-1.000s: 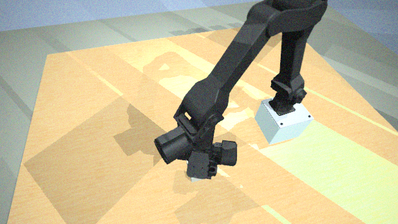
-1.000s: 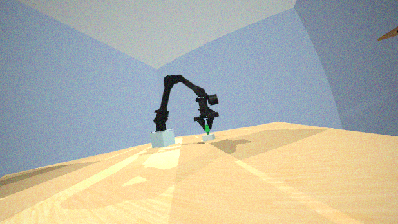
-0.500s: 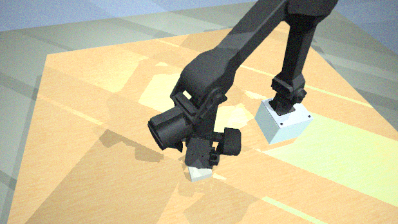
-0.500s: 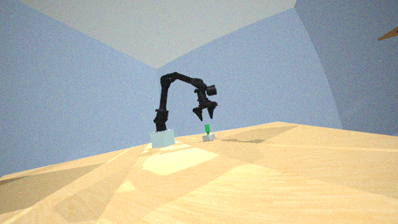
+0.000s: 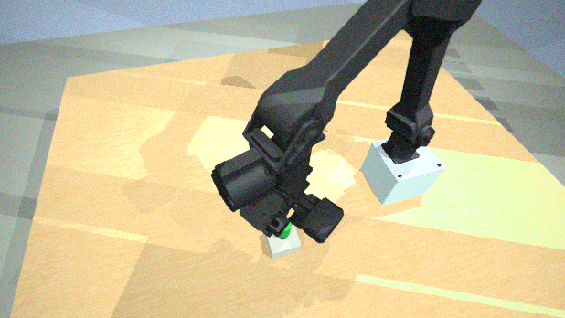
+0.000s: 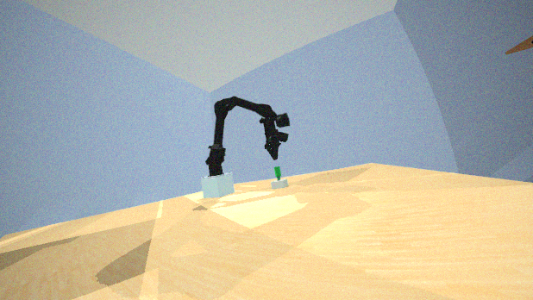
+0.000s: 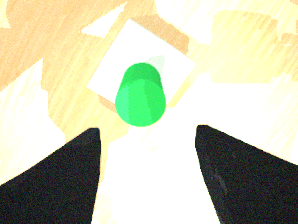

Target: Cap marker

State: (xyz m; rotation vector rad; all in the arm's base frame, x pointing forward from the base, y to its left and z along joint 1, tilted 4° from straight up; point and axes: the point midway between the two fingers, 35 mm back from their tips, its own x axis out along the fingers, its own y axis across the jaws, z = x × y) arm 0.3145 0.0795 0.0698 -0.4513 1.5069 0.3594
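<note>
The green cap lies 6 cm below my gripper tip. The rest, counted from my gripper tip: holder block: 12 cm below.
</note>
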